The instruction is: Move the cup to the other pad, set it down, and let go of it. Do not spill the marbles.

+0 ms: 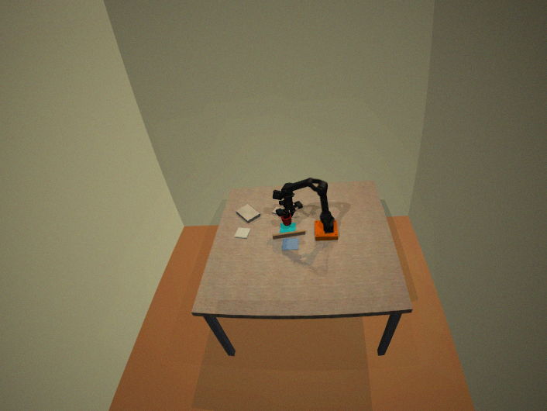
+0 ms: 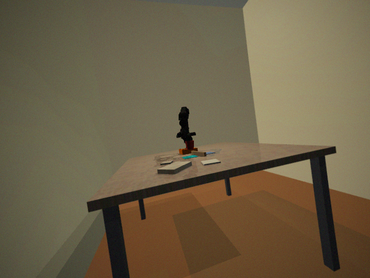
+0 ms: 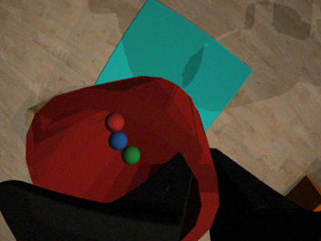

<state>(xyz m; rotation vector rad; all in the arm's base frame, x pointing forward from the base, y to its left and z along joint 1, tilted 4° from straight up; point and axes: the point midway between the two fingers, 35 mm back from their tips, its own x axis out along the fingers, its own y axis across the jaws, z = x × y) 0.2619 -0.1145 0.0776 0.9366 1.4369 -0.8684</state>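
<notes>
My gripper tip is now 3 cm short of the cyan pad and 11 cm above it. The rest, counted from my gripper tip: low wooden bar 2 cm ahead, 8 cm to the left, 9 cm below; then red cup 3 cm ahead, 1 cm to the left; then blue pad 2 cm ahead, 16 cm to the left, 11 cm below.
</notes>
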